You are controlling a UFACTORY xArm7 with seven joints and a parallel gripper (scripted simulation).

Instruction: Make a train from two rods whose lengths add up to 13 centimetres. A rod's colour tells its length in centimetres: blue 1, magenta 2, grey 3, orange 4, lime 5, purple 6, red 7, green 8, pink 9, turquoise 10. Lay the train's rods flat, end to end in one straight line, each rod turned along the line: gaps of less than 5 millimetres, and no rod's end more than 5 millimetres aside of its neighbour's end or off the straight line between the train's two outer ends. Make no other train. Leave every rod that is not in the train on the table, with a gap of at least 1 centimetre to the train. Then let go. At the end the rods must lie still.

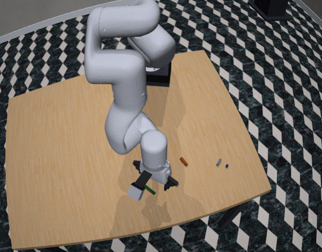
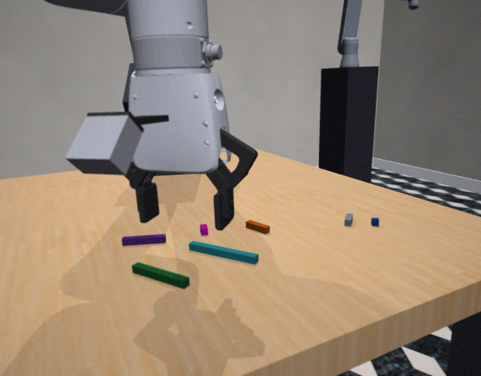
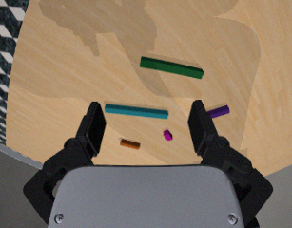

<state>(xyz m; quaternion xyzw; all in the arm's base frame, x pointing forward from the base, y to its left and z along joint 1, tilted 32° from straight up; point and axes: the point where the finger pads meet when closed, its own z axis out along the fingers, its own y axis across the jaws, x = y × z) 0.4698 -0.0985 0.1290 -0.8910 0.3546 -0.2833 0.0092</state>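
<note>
My hand is 30 mm past the grey rod, 270 mm to the right of it and 70 mm above it. Round my hand: turquoise rod: 30 mm behind, 60 mm to the left, 70 mm below; purple rod: 130 mm behind, 20 mm to the right, 70 mm below; green rod: 10 mm behind, 30 mm to the right, 70 mm below.
</note>
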